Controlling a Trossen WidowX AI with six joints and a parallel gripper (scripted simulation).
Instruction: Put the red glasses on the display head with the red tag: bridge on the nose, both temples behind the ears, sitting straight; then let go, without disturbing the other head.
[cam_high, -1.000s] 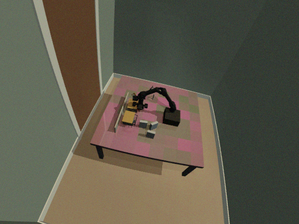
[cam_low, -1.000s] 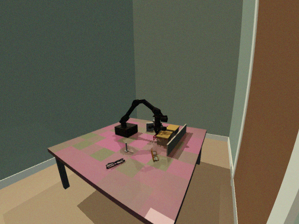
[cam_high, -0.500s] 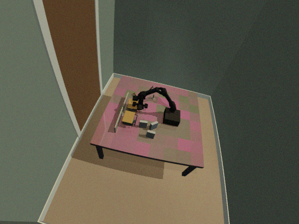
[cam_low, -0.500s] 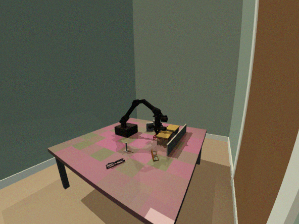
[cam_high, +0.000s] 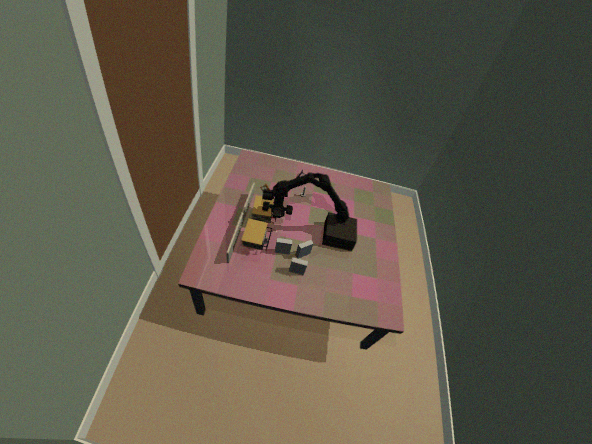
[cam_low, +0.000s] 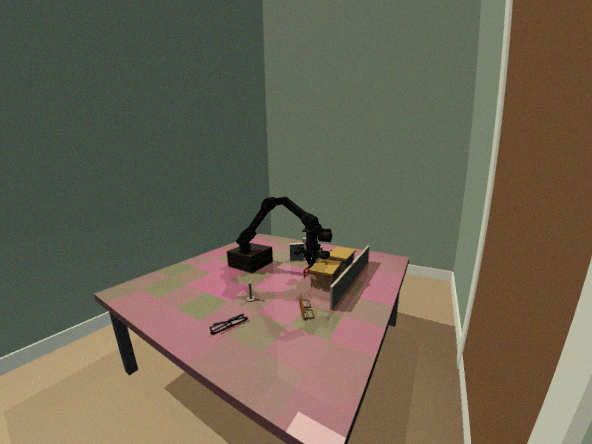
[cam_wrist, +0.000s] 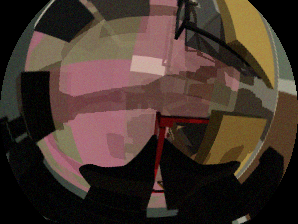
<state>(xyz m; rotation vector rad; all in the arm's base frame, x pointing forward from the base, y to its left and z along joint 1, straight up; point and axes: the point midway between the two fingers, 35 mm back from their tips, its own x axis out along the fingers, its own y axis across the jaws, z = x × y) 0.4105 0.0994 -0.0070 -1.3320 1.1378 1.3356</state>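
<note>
The yellow display head lies 7 cm ahead of my gripper tip, 2 cm to the right of it and 1 cm below it. Also, from my gripper tip: grey backboard 20 cm ahead, 10 cm to the left, 1 cm below; then small post 12 cm behind, 33 cm to the right, 4 cm below.
</note>
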